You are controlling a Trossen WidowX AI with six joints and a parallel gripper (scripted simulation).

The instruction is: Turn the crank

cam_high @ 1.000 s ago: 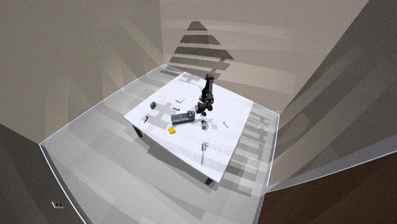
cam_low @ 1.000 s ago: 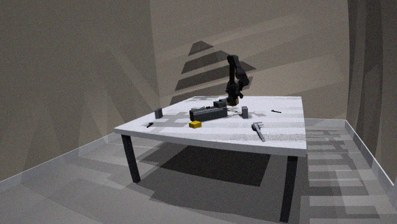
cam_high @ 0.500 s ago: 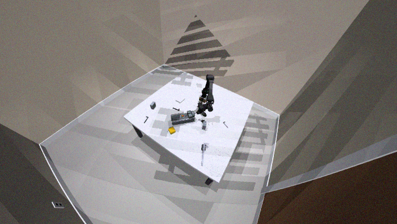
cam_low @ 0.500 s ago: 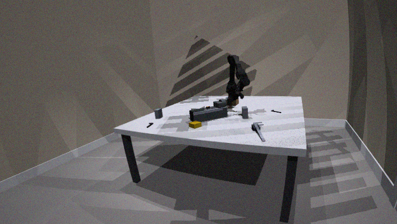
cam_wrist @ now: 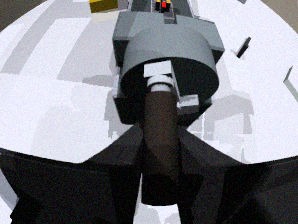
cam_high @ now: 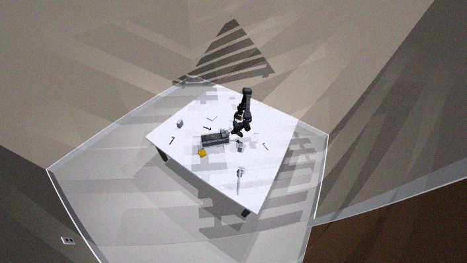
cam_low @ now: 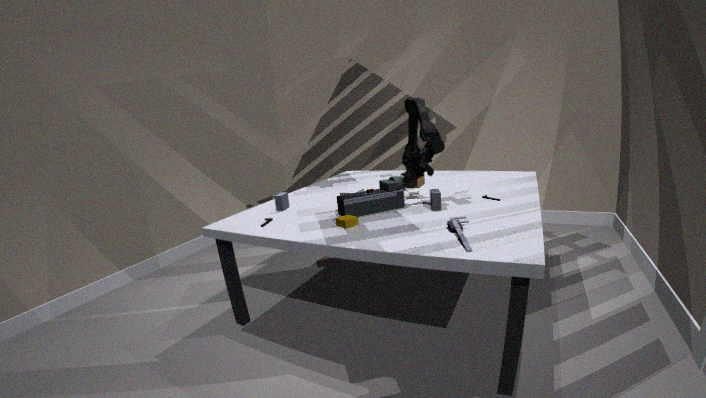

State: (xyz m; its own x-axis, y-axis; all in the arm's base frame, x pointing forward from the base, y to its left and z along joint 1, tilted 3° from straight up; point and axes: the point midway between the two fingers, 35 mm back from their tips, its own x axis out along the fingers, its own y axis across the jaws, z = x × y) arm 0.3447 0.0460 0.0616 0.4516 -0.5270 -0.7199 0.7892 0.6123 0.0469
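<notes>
Now: the dark crank handle 1 cm behind my gripper tip, 1 cm to the left of it and 3 cm above it. Also, from my gripper tip: yellow block (28 cm ahead, 18 cm to the right, 8 cm below); red pointer (9 cm ahead, 13 cm to the right, 1 cm below).
</notes>
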